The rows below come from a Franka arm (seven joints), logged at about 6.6 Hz.
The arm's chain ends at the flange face. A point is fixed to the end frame.
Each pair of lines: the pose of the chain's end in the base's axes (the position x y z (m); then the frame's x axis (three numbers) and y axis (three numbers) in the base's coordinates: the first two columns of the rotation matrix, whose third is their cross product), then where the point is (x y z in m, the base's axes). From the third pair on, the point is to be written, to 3 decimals.
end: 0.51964, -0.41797, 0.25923, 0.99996, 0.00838, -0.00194, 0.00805, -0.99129, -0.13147
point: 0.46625 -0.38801 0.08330
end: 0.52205, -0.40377, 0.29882, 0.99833, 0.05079, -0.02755, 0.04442, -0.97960, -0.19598
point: 0.46243 -0.36489 0.12668
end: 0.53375, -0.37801, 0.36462, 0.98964, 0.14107, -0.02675, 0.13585, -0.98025, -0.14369
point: 0.472 -0.354 0.190
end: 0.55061, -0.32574, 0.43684, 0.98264, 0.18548, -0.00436, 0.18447, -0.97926, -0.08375
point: 0.494 -0.314 0.260
